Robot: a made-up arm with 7 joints.
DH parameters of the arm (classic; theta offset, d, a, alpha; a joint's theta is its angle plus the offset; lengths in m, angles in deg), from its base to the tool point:
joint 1: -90 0.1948 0.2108 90
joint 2: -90 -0.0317 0.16 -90
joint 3: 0 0.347 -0.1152 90
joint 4: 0 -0.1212 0.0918 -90
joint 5: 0 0.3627 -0.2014 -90
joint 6: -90 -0.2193 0.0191 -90
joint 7: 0.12 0 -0.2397 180
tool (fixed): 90.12 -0.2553 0 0
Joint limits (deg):
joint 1: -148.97..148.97
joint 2: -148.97..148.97
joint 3: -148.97..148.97
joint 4: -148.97..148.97
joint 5: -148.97..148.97
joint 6: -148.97..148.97
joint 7: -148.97..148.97
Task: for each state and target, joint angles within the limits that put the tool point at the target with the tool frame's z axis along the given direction. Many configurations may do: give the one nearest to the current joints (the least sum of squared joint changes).
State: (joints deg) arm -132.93 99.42 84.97 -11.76 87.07 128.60 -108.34
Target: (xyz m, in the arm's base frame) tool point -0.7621 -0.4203 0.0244 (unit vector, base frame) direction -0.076 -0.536 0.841
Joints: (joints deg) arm -85.83 47.51 68.09 -23.91 89.91 130.22 -90.12
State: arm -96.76 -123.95 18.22 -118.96 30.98 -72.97 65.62
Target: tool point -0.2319 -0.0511 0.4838 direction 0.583 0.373 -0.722
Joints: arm -100.72 -140.10 34.96 -128.71 34.48 -63.01 4.24
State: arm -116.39 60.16 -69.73 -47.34 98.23 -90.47 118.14
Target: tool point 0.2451 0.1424 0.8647 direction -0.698 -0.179 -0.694
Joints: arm -130.03 99.47 -98.35 -39.81 89.00 -102.19 130.36
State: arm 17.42 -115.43 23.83 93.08 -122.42 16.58 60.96
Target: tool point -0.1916 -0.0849 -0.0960 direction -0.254 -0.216 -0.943
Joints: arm 12.22 -137.56 60.95 118.15 -143.83 18.93 65.76
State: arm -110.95 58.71 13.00 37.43 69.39 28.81 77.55
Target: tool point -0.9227 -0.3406 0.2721 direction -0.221 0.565 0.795
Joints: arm -83.28 18.58 -14.56 12.74 59.82 30.45 121.92
